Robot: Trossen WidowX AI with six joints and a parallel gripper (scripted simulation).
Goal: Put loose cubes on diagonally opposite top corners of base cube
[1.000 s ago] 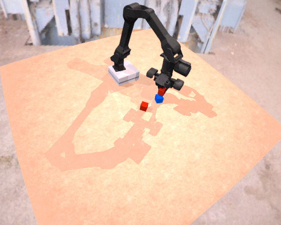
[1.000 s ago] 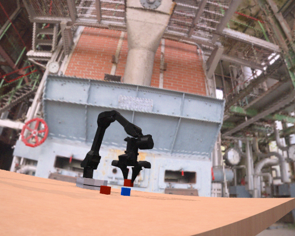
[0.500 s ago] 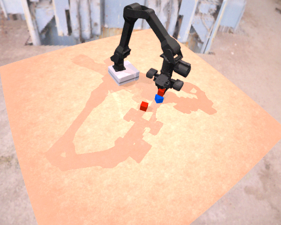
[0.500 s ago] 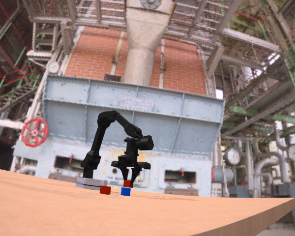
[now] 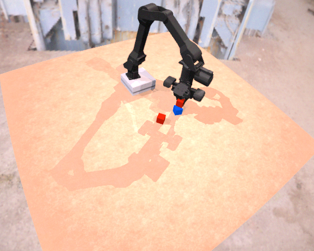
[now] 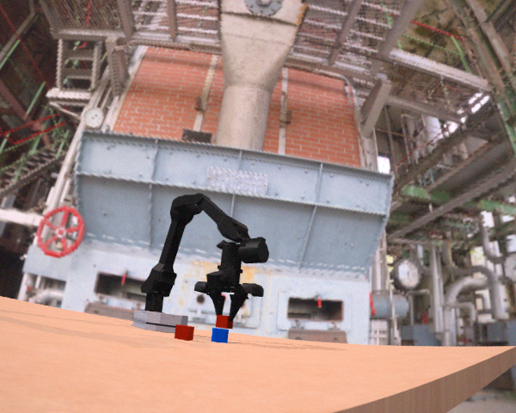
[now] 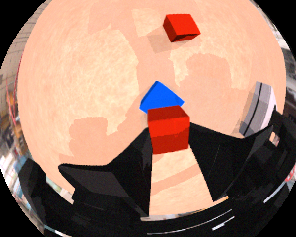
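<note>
Now: gripper tip 1 cm short of the blue cube, 1 cm to the left of it and 4 cm above it.
</note>
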